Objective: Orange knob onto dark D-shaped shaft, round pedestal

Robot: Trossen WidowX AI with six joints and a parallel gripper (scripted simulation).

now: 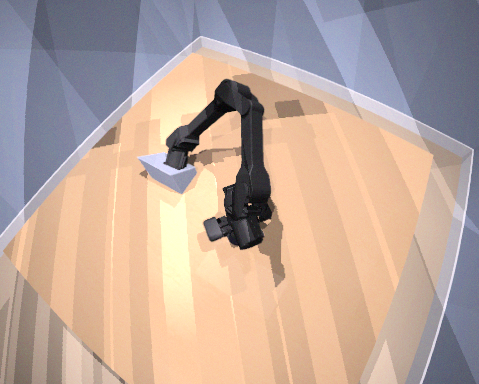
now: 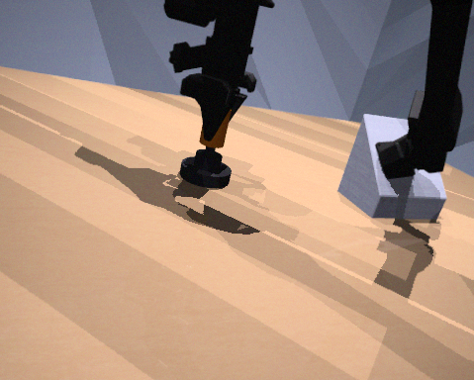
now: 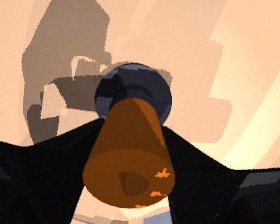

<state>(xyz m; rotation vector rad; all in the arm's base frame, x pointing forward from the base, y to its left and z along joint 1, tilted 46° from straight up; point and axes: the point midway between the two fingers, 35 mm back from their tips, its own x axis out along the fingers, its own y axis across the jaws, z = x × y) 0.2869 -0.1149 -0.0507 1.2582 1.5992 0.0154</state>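
The orange knob is 20 mm above my gripper tip. From my gripper tip the other things lie so: dark pedestal (40 mm below).
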